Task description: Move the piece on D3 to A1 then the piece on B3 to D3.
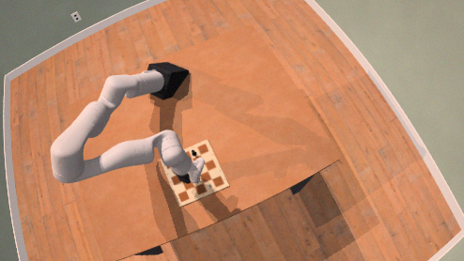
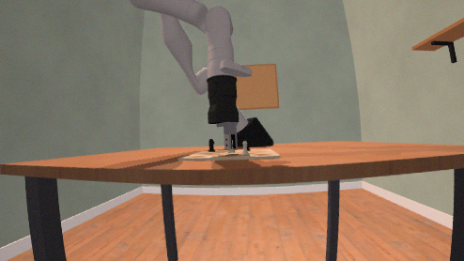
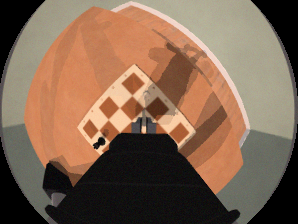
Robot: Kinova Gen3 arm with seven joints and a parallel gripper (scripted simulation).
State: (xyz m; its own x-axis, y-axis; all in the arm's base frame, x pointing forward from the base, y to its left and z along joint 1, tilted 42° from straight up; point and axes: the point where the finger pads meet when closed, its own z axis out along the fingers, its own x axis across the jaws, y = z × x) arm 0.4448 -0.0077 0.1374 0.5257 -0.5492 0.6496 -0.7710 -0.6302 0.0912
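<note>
Right now the chessboard is 40 mm behind my hand, 30 mm below it and 10 mm to the left of it.
</note>
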